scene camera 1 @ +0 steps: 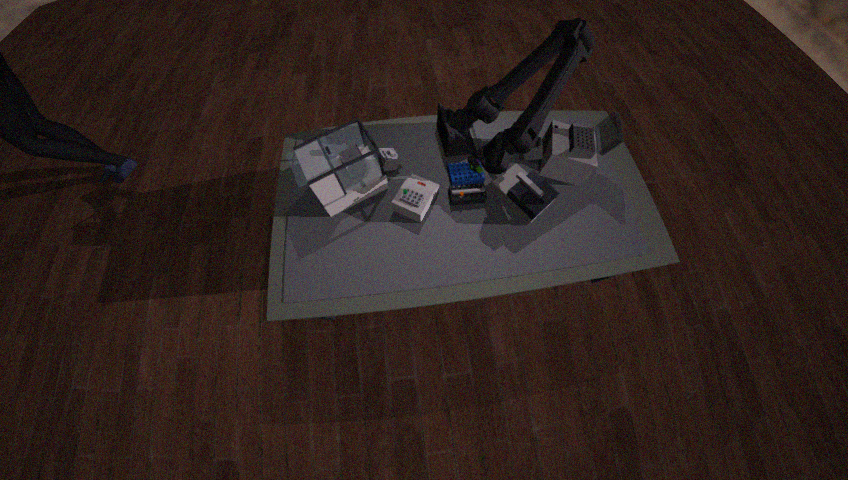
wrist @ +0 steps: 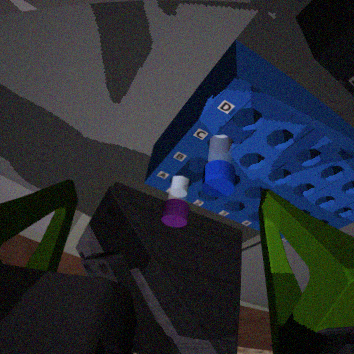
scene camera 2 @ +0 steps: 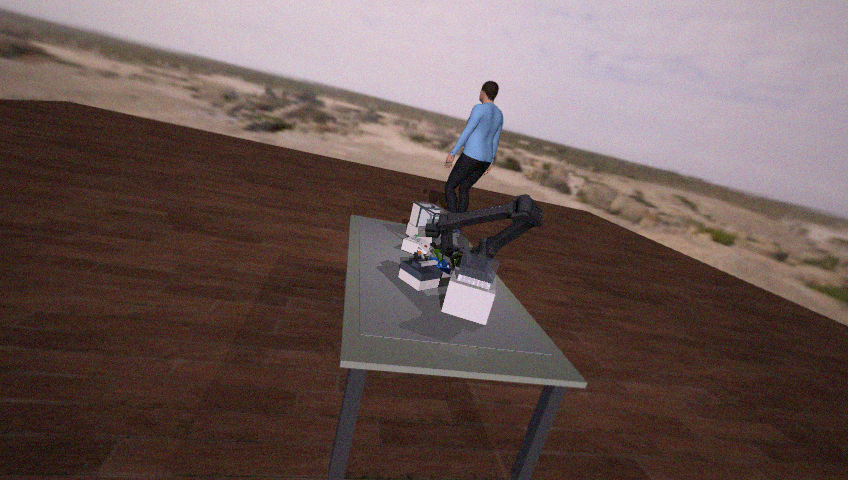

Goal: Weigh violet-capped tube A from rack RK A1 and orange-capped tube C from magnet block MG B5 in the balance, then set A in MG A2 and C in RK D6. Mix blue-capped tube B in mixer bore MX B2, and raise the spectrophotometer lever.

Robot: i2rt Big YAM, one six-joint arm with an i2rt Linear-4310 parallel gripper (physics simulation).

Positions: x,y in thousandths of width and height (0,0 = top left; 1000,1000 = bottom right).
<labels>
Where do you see a glass-box balance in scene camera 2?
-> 499,445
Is my gripper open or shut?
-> Open.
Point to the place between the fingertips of my gripper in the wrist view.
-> At 468,549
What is my gripper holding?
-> Nothing.
</labels>
